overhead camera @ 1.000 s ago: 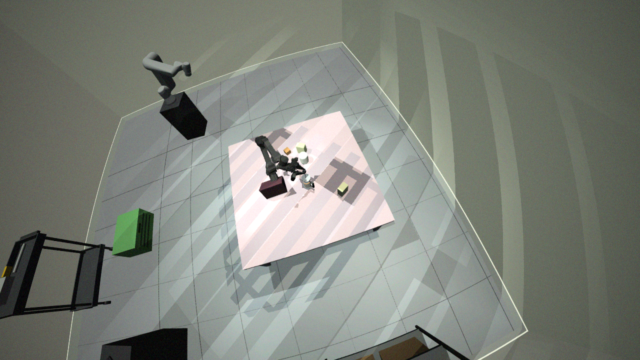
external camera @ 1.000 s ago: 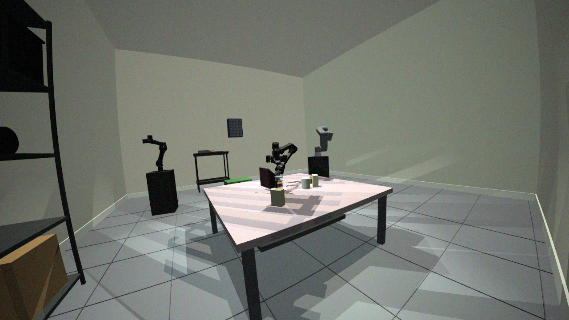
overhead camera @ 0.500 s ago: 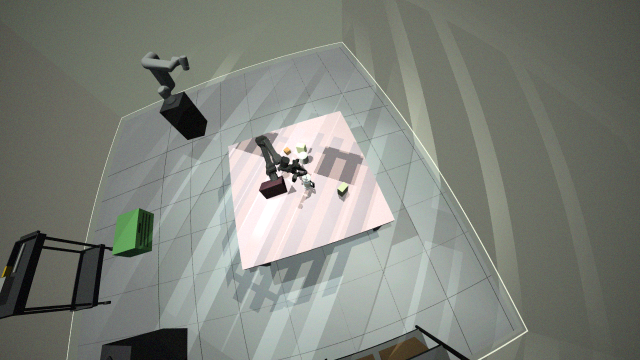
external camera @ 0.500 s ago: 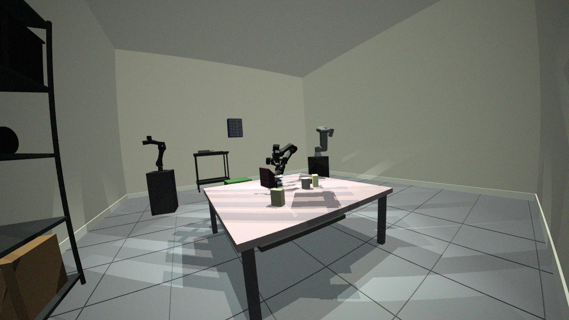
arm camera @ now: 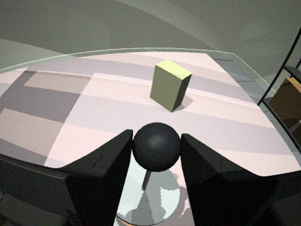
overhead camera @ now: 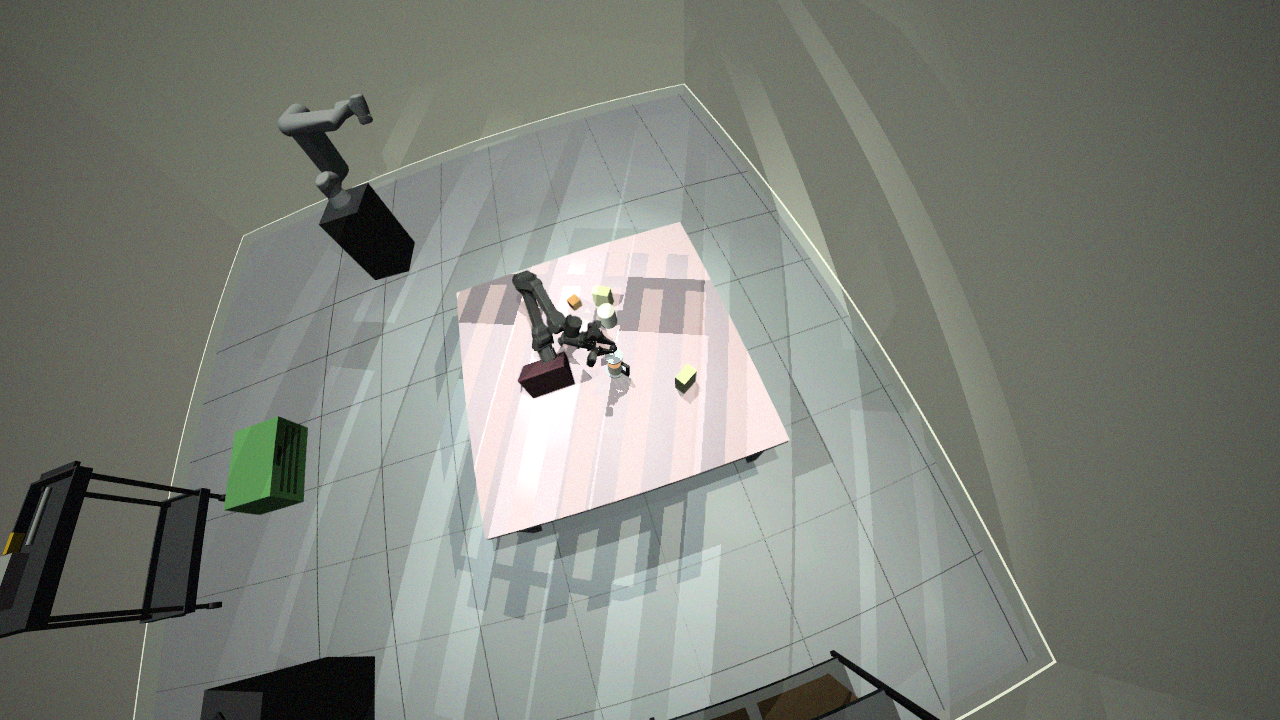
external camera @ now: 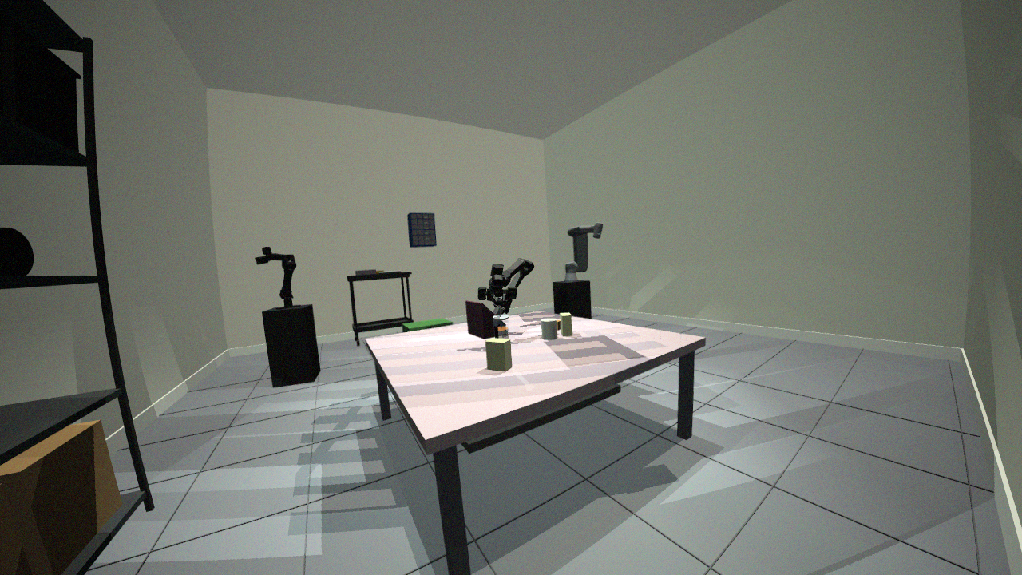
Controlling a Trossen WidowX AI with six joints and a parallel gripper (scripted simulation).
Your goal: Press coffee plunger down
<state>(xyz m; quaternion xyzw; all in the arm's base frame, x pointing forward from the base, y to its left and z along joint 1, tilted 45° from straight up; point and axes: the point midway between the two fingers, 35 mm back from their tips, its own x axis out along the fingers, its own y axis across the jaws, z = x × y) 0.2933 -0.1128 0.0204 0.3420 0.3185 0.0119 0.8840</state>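
My gripper tip is now 110 mm above the coffee press, 10 mm to the left of it and 10 mm past it.
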